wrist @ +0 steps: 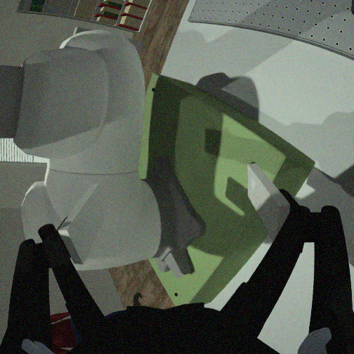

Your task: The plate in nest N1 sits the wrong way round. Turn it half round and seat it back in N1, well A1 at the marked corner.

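Note:
My gripper (173, 189) is open in the wrist view, with its black fingers wide apart and pale pads at the tips; nothing is between them. The left finger's tip overlaps the pale grey arm body, and the right finger's tip overlaps a green tray-like part. The plate and nest N1 cannot be made out in this view, nor can well A1 or a marked corner. How high the fingers stand above the surfaces is hard to tell.
The green part (200, 257) lies tilted in view, partly in shadow. Pale grey arm sections (102, 125) fill the left. A perforated board (270, 25) is at the top right, a rack with red strips at the top left, a wooden strip (167, 42) between them. A red object (62, 336) shows at the bottom left.

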